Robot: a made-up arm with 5 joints.
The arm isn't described. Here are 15 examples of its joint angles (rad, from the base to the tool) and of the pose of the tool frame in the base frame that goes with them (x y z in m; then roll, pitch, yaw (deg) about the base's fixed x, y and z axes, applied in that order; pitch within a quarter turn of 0, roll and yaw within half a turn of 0).
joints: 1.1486 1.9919 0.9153 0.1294 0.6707
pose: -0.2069 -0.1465 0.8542 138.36 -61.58 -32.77
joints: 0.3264 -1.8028 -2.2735 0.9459 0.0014
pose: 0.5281 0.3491 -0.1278 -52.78 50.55 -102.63
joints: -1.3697 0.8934 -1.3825 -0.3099 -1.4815
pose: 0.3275 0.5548 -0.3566 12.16 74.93 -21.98
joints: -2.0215 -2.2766 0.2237 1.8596 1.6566
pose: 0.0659 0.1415 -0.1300 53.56 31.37 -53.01
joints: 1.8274 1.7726 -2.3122 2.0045 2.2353
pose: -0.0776 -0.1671 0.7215 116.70 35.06 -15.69
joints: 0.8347 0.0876 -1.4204 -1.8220 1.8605
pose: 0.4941 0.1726 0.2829 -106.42 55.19 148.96
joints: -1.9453 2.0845 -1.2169 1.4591 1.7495
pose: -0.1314 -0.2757 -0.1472 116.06 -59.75 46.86
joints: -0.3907 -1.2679 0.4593 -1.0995 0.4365
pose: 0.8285 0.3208 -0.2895 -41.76 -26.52 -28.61
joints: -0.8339 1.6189 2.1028 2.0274 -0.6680
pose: 0.6195 0.2426 -0.3024 -68.81 -49.29 62.39
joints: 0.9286 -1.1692 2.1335 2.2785 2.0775
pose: 0.1148 -0.0094 0.7034 73.94 -56.35 106.69
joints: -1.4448 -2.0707 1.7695 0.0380 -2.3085
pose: -0.4186 0.1374 -0.2762 -171.37 -39.75 -64.54
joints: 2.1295 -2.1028 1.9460 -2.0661 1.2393
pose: -0.1120 0.6208 0.4957 -157.15 -45.87 152.66
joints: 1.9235 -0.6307 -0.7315 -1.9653 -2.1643
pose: -0.4134 -0.1101 0.7583 74.61 -40.01 114.66
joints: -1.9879 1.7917 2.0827 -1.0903 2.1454
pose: 0.1643 -0.4087 -0.2499 72.65 72.75 -81.25
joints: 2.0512 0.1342 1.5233 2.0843 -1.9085
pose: -0.0559 0.1908 0.4924 67.93 64.97 -47.85
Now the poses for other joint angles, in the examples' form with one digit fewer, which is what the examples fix.
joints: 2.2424 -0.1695 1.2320 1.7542 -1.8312
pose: -0.078 0.270 0.405 73.5 72.2 -37.8
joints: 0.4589 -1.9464 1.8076 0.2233 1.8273
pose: 0.601 0.001 0.012 -124.2 -29.6 0.5
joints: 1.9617 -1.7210 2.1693 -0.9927 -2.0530
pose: 0.073 0.561 0.252 -12.3 26.0 -57.6
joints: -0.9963 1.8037 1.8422 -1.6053 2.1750
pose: 0.240 -0.464 -0.124 174.6 23.0 -23.3
